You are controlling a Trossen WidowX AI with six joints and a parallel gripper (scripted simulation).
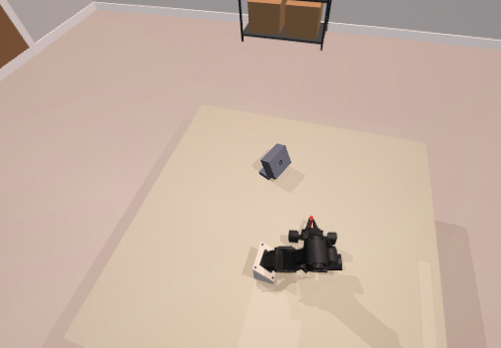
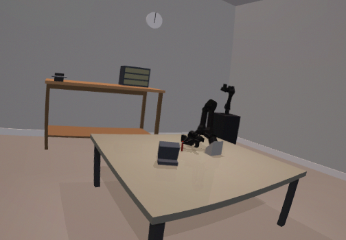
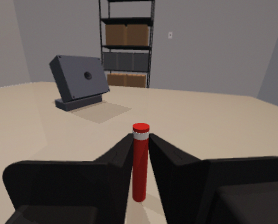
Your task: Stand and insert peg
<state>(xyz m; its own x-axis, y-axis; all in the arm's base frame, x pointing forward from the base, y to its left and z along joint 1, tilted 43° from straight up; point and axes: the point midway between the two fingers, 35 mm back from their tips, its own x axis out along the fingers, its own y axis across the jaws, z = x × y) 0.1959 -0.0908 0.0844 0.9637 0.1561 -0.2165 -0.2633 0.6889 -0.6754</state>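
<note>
Right now the red peg is 10 mm below my gripper tip. The rest, counted from my gripper tip: grey sloped panel (230 mm ahead, 220 mm to the left, 10 mm above).
</note>
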